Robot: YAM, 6 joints.
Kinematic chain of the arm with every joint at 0, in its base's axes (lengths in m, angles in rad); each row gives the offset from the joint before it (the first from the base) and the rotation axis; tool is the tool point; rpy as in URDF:
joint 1: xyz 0 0 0.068 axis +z
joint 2: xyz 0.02 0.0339 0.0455 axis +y
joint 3: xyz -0.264 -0.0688 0 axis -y
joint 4: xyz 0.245 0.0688 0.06 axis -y
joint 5: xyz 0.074 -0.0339 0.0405 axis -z
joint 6: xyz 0.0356 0 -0.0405 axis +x
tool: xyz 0 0 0 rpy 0 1.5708 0
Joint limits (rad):
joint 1: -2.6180..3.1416
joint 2: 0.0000..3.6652
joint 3: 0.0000..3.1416
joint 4: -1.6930..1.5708
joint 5: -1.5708..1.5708
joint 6: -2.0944..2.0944
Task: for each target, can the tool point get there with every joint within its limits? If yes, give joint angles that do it. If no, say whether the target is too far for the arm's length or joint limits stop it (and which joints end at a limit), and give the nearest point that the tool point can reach.
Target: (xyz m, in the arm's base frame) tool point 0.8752 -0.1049 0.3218
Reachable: no: too far | nearest point 0.6238 -0.0748 0.2606 | short by 0.260 m
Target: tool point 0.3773 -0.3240 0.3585
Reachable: yes | joints -0.7575 2.0897 1.7743 0.6676 -0.7318 -0.1174
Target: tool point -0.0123 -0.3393 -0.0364
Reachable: yes | joints -1.6844 2.4492 1.1445 -0.3379 -0.8267 0.9447
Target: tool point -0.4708 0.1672 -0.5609
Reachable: no: too far | nearest point -0.3775 0.1341 -0.3469 | short by 0.236 m
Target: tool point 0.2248 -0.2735 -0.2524
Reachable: yes | joints -0.9591 3.2875 1.8664 -0.3999 -0.8600 1.0951
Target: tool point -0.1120 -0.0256 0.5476
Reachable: yes | joints -0.0781 0.4546 1.4503 0.2769 1.2970 -1.3885
